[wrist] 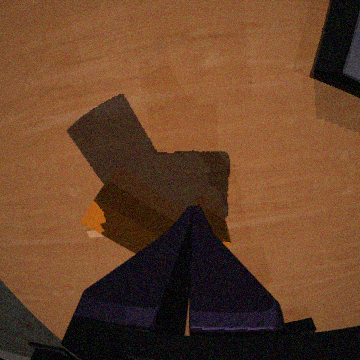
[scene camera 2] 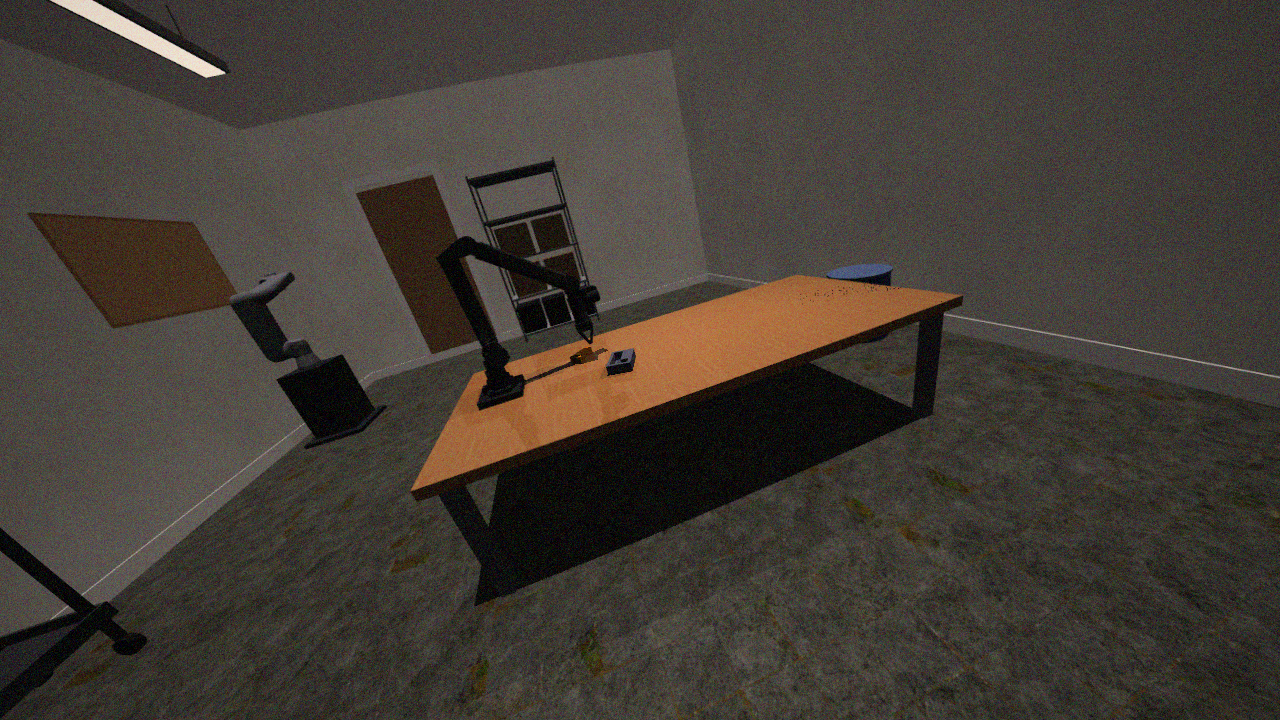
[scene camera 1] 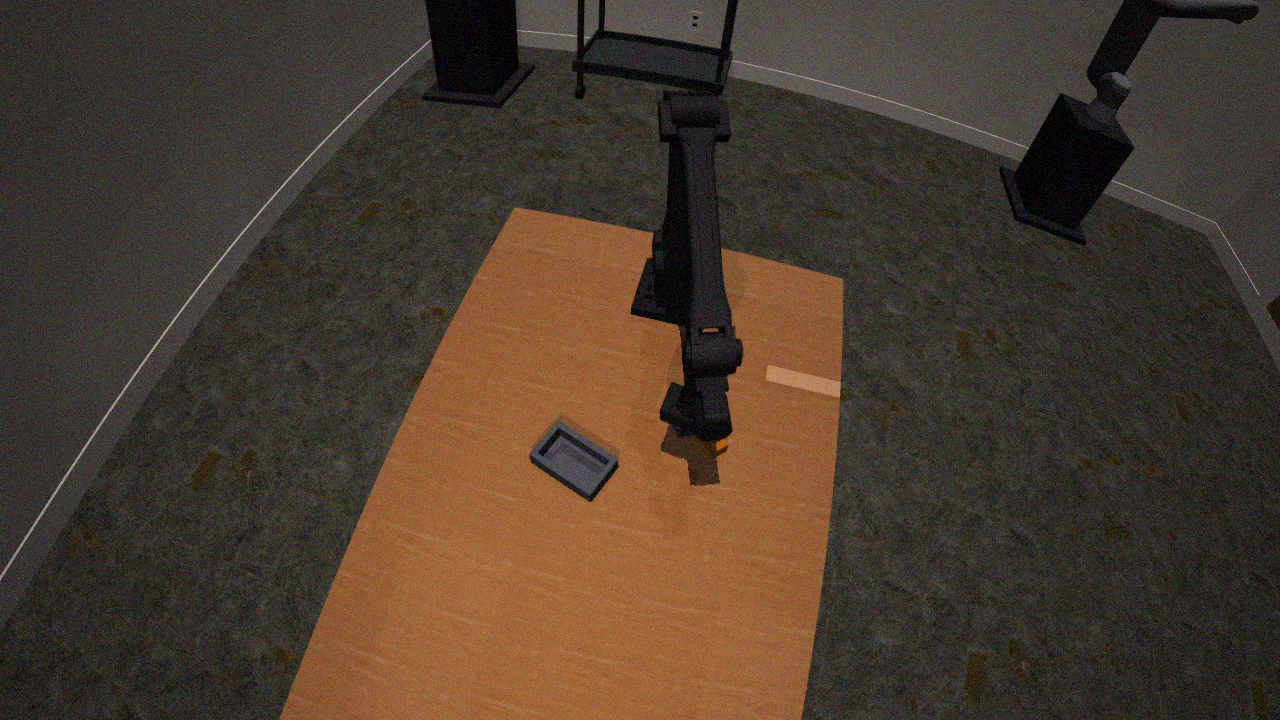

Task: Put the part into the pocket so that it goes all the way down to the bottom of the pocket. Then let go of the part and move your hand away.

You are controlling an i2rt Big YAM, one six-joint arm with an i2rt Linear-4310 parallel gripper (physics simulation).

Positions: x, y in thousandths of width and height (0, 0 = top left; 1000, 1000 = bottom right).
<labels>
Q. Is my gripper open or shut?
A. Shut.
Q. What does the orange part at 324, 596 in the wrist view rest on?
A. The table.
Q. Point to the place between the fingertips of my gripper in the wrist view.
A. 540, 596
</labels>
